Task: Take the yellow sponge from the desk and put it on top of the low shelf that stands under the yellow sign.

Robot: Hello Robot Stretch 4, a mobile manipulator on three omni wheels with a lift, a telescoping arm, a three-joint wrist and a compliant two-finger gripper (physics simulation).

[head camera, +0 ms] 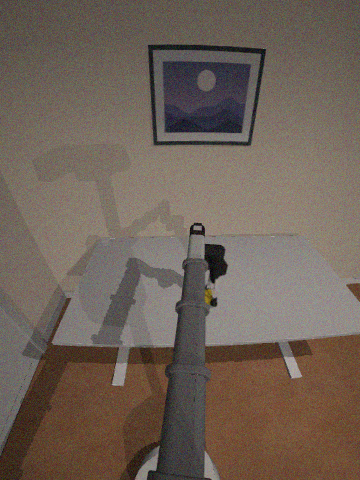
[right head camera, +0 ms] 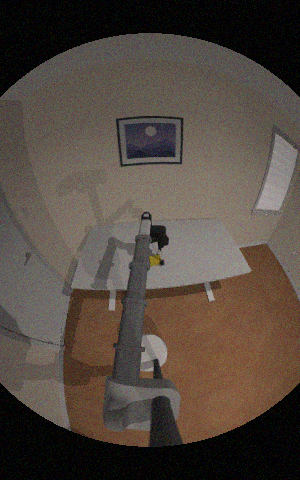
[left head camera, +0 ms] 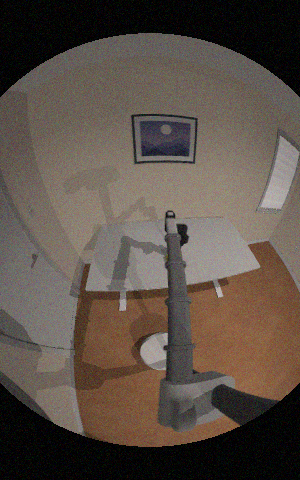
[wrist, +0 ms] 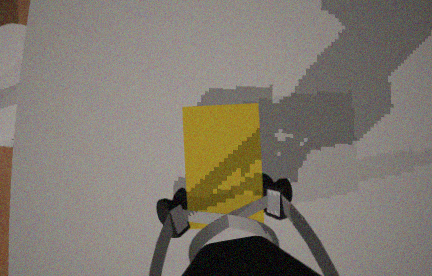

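Seen in the pictures: gripper, fingertip midpoint: (head camera: 210, 298) (right head camera: 159, 260) (wrist: 223, 196); robot's base, link origin: (right head camera: 146, 351) (left head camera: 160, 349).
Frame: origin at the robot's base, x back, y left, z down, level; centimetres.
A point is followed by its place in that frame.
Observation:
The yellow sponge (head camera: 208, 297) {x -69.4, y -7.5, z -74.0 cm} (right head camera: 155, 260) {x -68.3, y -5.6, z -73.9 cm} (wrist: 222, 155) {x -70.5, y -4.8, z -74.0 cm} is a flat rectangular block on the pale desk (head camera: 280, 300) {x -73.9, y -45.2, z -69.3 cm} (left head camera: 215, 265) {x -64.1, y -41.1, z -69.3 cm} (right head camera: 205, 265) {x -67.1, y -46.1, z -69.3 cm} (wrist: 90, 175) {x -58.0, y -9.8, z -69.3 cm}. In the wrist view my gripper (wrist: 223, 196) {x -71.6, y -8.8, z -70.0 cm} is shut on the sponge's near part, with one dark fingertip pressed against each long side. The far part of the sponge sticks out beyond the fingers. In the head camera view my arm partly hides the sponge. Whether the sponge touches the desk top cannot be told. The low shelf and the yellow sign do not show in these views.
A framed moon picture (head camera: 206, 100) {x -127.9, y -1.0, z -152.3 cm} (left head camera: 165, 139) {x -127.8, y -0.4, z -151.4 cm} (right head camera: 150, 141) {x -127.8, y -0.5, z -151.1 cm} hangs on the wall behind the desk. A window (left head camera: 280, 172) {x -156.8, y -176.0, z -146.0 cm} (right head camera: 276, 172) {x -156.5, y -174.0, z -145.1 cm} is on the right wall. My telescoping arm (head camera: 190, 340) {x -29.1, y -0.1, z -112.2 cm} reaches over the desk's front edge. Brown floor lies in front of the desk.

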